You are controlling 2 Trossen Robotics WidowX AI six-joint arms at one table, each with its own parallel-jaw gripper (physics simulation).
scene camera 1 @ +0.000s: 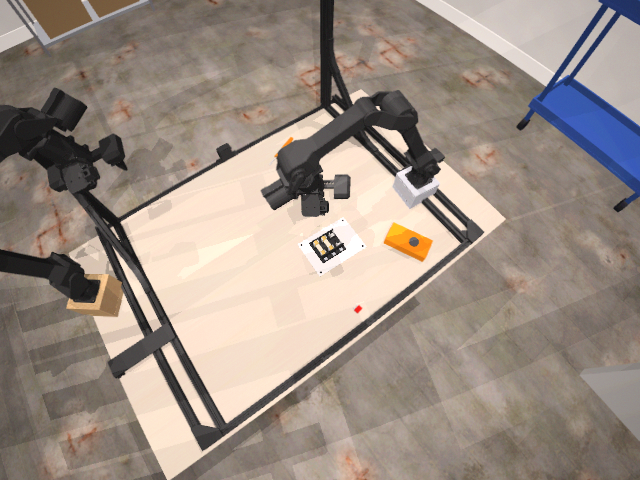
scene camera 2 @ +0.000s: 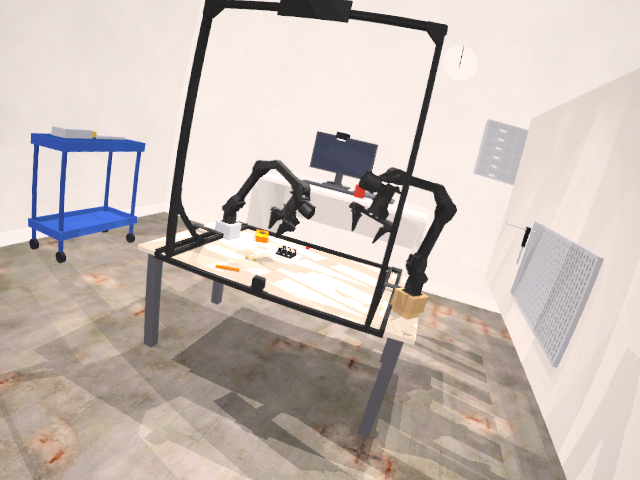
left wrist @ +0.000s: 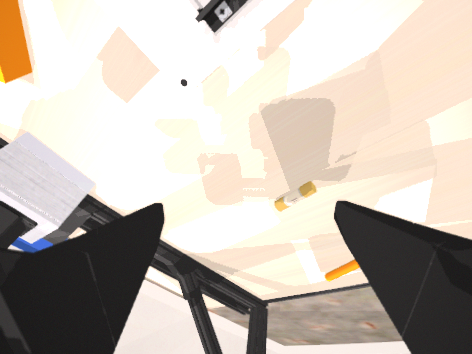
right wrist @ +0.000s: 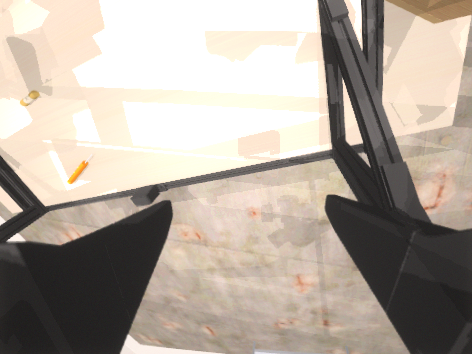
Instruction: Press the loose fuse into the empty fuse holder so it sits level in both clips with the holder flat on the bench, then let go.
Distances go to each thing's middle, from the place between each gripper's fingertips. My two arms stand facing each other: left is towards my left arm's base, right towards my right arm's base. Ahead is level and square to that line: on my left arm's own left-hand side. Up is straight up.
I see the orange box [scene camera 1: 409, 242] 21 cm to the left of my left hand, 20 cm ahead of it and 10 cm below it.
The orange box lies 71 cm to the left of my right hand, 34 cm ahead of it and 26 cm below it.
